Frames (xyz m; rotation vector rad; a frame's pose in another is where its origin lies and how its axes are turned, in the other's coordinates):
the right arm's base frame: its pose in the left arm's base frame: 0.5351 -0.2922 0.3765 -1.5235 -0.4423 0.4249
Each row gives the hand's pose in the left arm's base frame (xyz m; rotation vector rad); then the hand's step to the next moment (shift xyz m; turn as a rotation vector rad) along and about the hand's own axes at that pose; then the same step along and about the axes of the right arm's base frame.
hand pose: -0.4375 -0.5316 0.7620 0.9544 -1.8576 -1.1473
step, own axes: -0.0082 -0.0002 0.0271 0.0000 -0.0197 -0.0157
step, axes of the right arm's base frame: -0.0080 0.0106 0.0250 0.0085 0.0132 -0.0197
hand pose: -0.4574 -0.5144 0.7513 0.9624 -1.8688 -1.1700
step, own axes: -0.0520 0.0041 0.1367 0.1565 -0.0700 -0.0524
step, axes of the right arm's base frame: -0.0285 0.0504 0.1344 -0.1042 0.0178 -0.1448
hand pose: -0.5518 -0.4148 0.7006 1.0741 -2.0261 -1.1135
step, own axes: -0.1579 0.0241 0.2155 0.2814 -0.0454 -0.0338
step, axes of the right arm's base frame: 0.0366 0.1000 0.2462 -0.2257 -0.0095 -0.1771
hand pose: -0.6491 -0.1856 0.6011 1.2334 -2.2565 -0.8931
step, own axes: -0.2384 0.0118 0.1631 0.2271 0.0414 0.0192
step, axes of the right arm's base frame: 0.1501 0.1215 0.2151 -0.2206 -0.0302 -0.0638
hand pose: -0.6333 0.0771 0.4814 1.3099 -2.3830 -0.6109
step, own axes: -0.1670 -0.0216 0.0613 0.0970 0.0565 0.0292
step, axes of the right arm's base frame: 0.1346 0.0810 0.0863 -0.1143 -0.0158 0.0119
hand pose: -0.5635 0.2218 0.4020 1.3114 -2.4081 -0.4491
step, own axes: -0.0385 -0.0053 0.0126 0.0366 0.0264 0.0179
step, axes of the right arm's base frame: 0.0311 0.0200 0.0173 -0.0472 -0.0022 0.0110
